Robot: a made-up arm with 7 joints. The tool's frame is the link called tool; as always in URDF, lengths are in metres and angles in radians. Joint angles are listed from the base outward.
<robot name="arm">
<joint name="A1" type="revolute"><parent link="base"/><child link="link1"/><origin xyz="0 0 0.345" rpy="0 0 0"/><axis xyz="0 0 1"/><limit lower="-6.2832" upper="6.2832"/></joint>
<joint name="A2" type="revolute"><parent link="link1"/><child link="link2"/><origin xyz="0 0 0" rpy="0 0 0"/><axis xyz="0 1 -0.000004"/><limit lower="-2.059" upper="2.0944"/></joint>
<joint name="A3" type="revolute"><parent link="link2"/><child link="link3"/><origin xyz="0 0 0.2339" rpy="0 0 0"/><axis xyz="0 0 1"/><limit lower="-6.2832" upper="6.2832"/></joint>
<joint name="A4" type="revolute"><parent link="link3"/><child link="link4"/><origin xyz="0.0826 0 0" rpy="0 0 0"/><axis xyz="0 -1 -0.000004"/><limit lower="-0.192" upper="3.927"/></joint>
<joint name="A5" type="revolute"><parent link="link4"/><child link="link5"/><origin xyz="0.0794 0 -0.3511" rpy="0 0 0"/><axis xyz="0 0.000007 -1"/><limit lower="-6.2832" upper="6.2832"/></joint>
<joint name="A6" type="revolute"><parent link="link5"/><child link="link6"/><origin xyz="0 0 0" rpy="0 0 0"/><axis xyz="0 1 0.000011"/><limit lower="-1.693" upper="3.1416"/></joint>
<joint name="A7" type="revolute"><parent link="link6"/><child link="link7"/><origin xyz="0.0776 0 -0.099" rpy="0 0 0"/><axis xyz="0 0.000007 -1"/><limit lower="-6.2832" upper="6.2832"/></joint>
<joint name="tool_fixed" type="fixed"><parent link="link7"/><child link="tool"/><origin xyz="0 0 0" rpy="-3.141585 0 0"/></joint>
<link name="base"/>
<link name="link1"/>
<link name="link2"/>
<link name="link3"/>
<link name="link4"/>
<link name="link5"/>
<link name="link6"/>
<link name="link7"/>
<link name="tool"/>
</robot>
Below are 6 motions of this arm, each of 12 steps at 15 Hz.
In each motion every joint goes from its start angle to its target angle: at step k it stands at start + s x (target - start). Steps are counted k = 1, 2, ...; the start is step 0. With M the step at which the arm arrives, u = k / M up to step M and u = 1 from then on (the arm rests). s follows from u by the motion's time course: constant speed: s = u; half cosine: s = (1 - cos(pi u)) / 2; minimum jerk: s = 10 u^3 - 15 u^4 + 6 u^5.
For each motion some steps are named. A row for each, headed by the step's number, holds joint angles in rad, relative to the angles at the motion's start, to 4 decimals.
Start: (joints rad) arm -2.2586 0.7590 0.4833 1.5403 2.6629 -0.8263 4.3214
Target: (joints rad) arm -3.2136 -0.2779 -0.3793 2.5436 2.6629 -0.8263 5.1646
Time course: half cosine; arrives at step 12
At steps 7, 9, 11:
7: -0.6011 -0.6526 -0.5429 0.6315 0.0000 0.0000 0.5307
9: -0.8151 -0.8850 -0.7363 0.8564 0.0000 0.0000 0.7197
11: -0.9387 -1.0192 -0.8479 0.9862 0.0000 0.0000 0.8288

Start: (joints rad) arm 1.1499 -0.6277 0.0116 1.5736 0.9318 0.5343 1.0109
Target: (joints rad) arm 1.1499 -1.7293 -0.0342 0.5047 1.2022 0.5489 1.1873
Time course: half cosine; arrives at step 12
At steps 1, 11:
1: 0.0000 -0.0188 -0.0008 -0.0182 0.0046 0.0002 0.0030
11: 0.0000 -1.0828 -0.0450 -1.0507 0.2658 0.0144 0.1734

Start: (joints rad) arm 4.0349 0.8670 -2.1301 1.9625 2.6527 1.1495 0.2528
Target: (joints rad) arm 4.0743 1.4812 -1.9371 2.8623 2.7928 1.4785 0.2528
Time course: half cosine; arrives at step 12
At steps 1, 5, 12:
1: 0.0007 0.0105 0.0033 0.0153 0.0024 0.0056 0.0000
5: 0.0146 0.2276 0.0715 0.3335 0.0519 0.1219 0.0000
12: 0.0394 0.6142 0.1930 0.8998 0.1401 0.3290 0.0000

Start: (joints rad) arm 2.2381 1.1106 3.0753 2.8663 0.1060 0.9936 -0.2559
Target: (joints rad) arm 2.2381 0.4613 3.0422 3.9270 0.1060 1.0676 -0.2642
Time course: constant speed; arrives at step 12
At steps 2, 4, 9, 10, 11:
2: 0.0000 -0.1082 -0.0055 0.1768 0.0000 0.0123 -0.0014
4: 0.0000 -0.2164 -0.0110 0.3536 0.0000 0.0247 -0.0028
9: 0.0000 -0.4870 -0.0248 0.7955 0.0000 0.0555 -0.0062
10: 0.0000 -0.5411 -0.0276 0.8839 0.0000 0.0617 -0.0069
11: 0.0000 -0.5952 -0.0303 0.9723 0.0000 0.0678 -0.0076

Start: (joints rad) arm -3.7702 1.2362 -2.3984 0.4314 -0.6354 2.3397 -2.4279
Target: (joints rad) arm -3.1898 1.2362 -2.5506 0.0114 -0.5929 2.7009 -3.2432
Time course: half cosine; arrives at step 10
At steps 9, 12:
9: 0.5662 0.0000 -0.1485 -0.4097 0.0415 0.3524 -0.7953
12: 0.5804 0.0000 -0.1522 -0.4200 0.0425 0.3612 -0.8153

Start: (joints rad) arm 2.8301 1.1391 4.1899 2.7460 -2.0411 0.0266 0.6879
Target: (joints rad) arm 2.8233 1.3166 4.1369 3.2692 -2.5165 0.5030 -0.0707
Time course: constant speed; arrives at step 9
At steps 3, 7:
3: -0.0023 0.0592 -0.0177 0.1744 -0.1585 0.1588 -0.2529
7: -0.0053 0.1381 -0.0412 0.4069 -0.3698 0.3705 -0.5900

